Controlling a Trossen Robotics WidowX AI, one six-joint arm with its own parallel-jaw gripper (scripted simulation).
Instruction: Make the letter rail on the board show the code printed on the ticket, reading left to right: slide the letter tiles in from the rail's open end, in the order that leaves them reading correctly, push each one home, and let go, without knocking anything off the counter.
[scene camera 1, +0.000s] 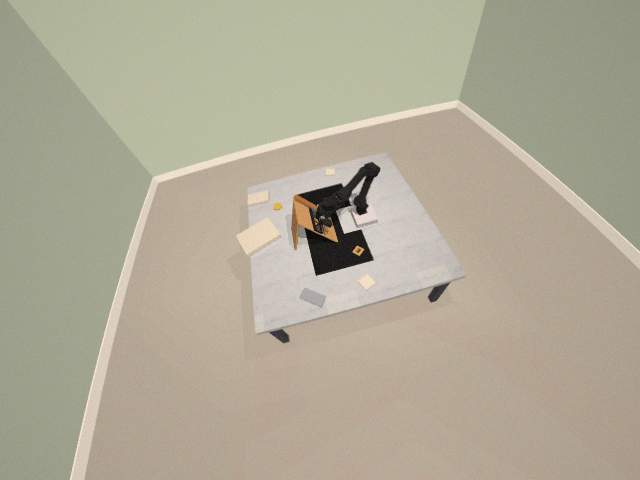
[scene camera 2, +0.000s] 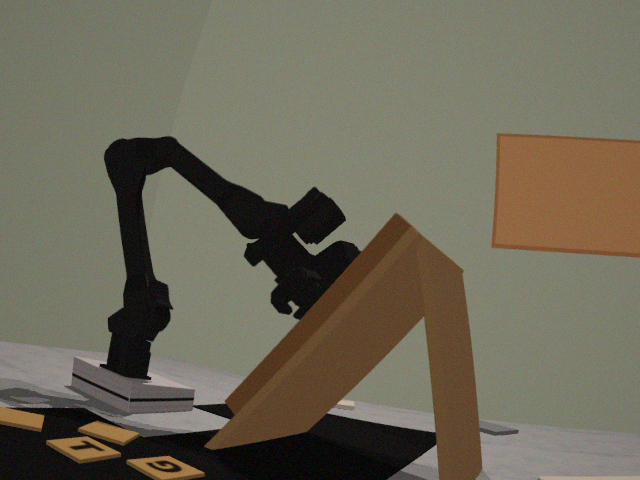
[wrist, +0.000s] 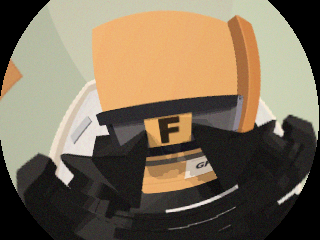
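Labels:
Orange F tile (wrist: 170, 130), carried by the gripper (wrist: 169, 130).

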